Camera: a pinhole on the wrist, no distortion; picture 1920 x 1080 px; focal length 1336.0 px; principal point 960.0 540.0 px. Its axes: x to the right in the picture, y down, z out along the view. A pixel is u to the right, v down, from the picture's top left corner.
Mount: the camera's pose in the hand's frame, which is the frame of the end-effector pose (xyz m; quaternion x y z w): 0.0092 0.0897 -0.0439 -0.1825 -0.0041 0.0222 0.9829
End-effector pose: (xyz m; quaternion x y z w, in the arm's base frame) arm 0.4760 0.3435 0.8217 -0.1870 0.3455 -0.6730 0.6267
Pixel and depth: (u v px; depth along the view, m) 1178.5 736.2 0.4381
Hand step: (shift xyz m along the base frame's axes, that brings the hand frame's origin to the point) 0.4453 -0.1404 0.0067
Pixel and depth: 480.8 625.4 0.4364
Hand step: 0.4538 0.0761 0.0871
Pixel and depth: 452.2 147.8 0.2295
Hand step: 0.2197 0.0344 0.0751
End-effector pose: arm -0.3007 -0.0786 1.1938 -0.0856 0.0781 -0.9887 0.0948
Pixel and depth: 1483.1 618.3 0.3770
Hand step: -0.0456 -0.3161 0.2721
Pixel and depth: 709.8 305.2 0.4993
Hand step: 0.2010 -0.2221 0.3966
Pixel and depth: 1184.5 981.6 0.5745
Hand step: 0.0757 -0.5391 0.3450
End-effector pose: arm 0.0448 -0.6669 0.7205 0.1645 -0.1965 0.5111 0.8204
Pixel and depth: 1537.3 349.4 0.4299
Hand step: -0.1585 0.0514 0.4364
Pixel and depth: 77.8 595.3 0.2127
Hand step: -0.2290 -0.1047 0.0770
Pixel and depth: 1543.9 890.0 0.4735
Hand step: -0.3206 0.1535 0.4332
